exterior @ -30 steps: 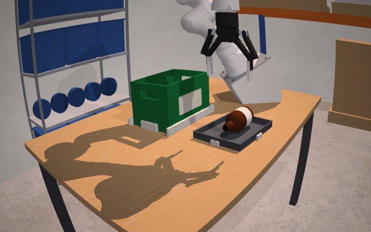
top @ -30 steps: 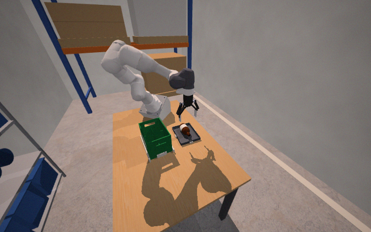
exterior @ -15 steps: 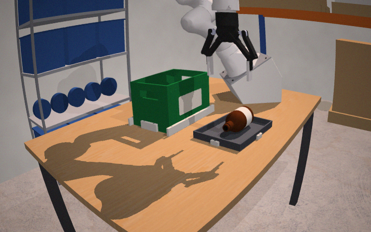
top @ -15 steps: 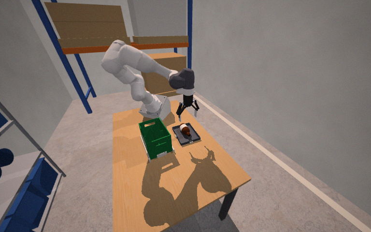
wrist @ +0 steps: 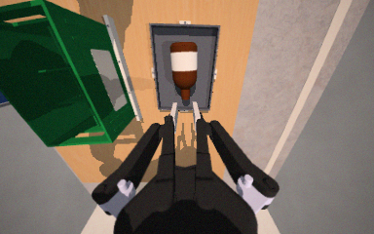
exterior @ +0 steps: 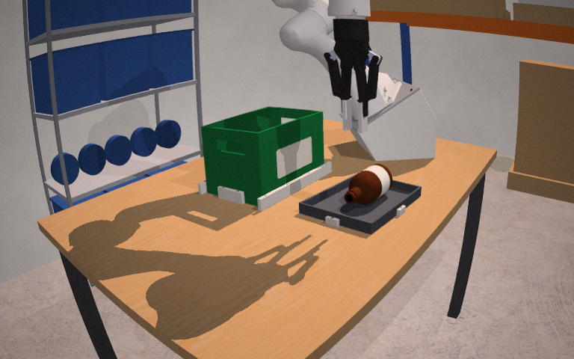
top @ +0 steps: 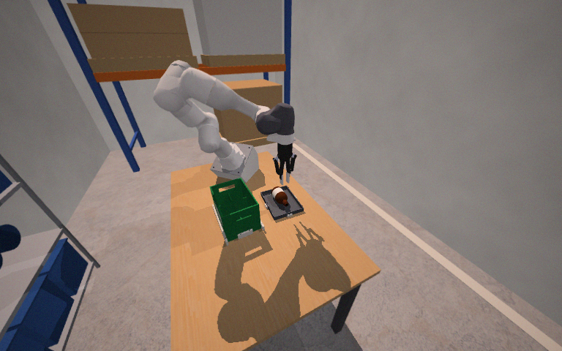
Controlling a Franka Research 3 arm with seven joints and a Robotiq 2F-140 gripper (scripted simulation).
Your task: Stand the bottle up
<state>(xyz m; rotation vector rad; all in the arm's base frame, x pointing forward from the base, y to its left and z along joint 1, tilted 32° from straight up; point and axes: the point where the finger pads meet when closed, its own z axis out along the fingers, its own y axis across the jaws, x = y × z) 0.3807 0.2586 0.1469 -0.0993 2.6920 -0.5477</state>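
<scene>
Now: hand 5 cm past the brown bottle and 18 cm above it. Also, from my hand: dark tray (5 cm behind, 20 cm below); green crate (4 cm behind, 29 cm to the right, 13 cm below).
</scene>
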